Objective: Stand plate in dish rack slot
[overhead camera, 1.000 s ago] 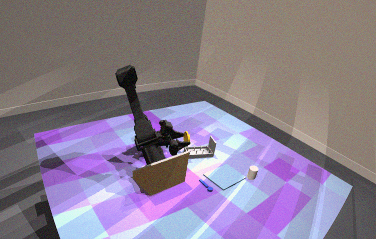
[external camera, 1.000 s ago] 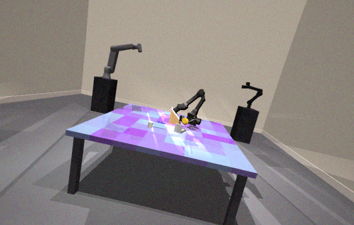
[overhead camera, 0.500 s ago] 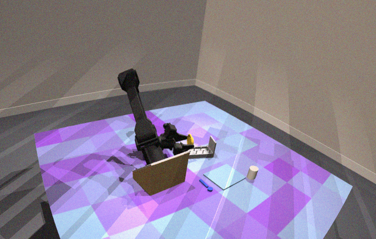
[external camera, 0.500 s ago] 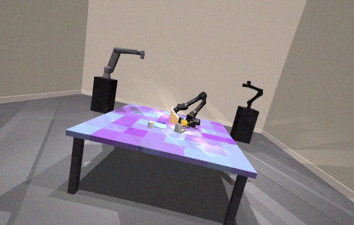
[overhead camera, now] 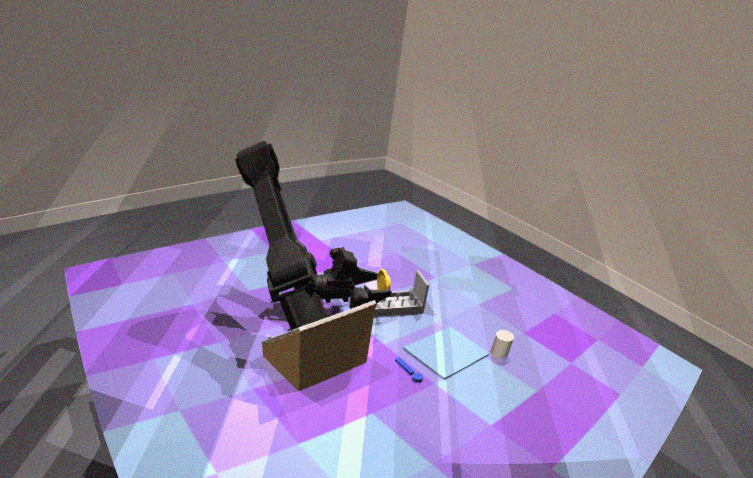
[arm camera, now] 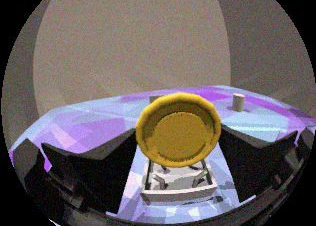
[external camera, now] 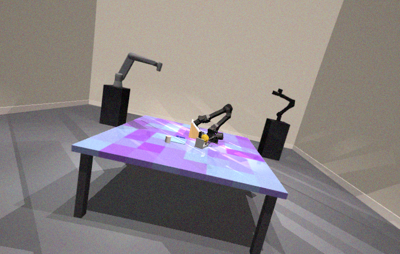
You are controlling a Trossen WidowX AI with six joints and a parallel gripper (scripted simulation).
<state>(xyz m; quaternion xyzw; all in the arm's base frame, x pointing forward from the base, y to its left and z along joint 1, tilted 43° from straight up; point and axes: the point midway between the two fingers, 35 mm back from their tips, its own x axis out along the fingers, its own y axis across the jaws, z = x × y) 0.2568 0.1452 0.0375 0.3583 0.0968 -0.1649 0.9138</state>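
Now: gripper tip 10 mm past the yellow plate. Round my gripper tip: beige cylinder (110 mm ahead, 290 mm to the right, 40 mm below); then grey dish rack (30 mm ahead, 10 mm to the right, 40 mm below); then blue spoon (110 mm behind, 230 mm to the right, 60 mm below).
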